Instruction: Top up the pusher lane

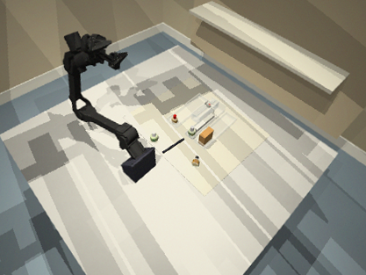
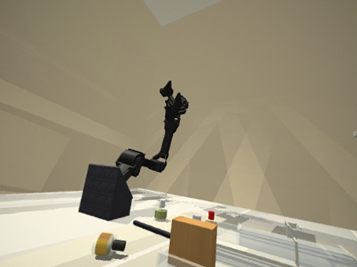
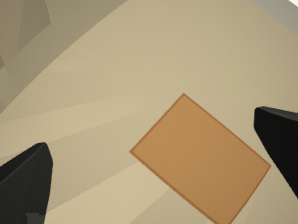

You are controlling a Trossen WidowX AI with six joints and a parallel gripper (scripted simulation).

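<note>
My gripper tip is now 260 mm short of the brown block, 280 mm to the left of it and 500 mm above it. Round my gripper tip: black rod 110 mm ahead, 190 mm to the right, 530 mm below.
</note>
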